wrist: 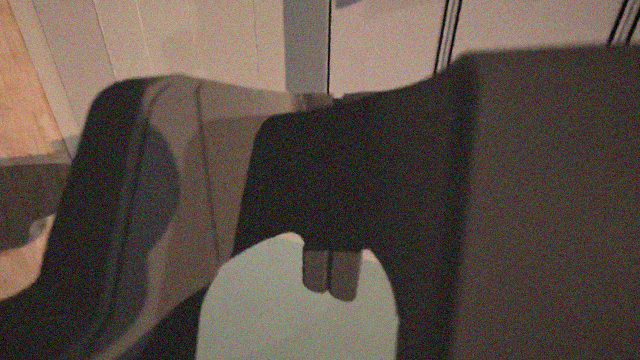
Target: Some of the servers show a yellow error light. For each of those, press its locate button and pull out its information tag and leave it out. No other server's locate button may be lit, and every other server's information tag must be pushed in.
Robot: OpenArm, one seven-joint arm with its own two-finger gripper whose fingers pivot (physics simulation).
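My gripper (342,196) is shut, its two fingertips side by side with nothing seen between them. Its large dark body fills much of the wrist view. Behind it, at the top right, the upper parts of pale server fronts show: one server (385,45) beside the grey strip, and another server (530,25) to its right, with dark seams between them. The gripper hides the lower fronts. No error light, locate button or information tag can be made out.
A grey vertical strip (306,45) and pale rack panels (225,40) stand left of the servers. Wooden floor (25,100) shows at the far left, with a dark shadow across it. A pale green surface (295,325) shows below the fingertips.
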